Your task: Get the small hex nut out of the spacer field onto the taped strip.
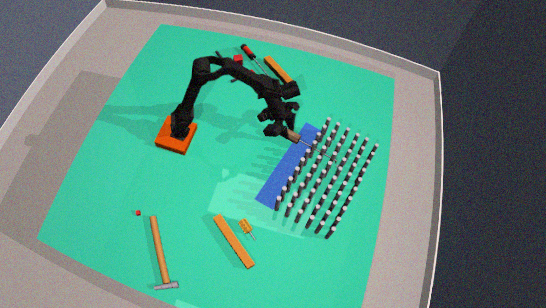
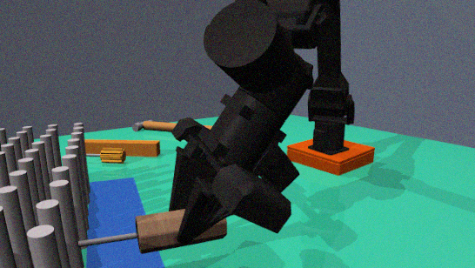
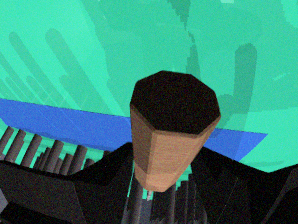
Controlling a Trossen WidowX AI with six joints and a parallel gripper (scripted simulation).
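The blue taped strip lies 90 mm to the right of my gripper tip, 40 mm below it and 40 mm ahead of it. Round my gripper tip: yellow-handled tool (400 mm to the right, 20 mm below, 20 mm behind); hook tool (100 mm ahead, 20 mm to the right); hex nut (220 mm ahead, 40 mm to the right, 30 mm below).
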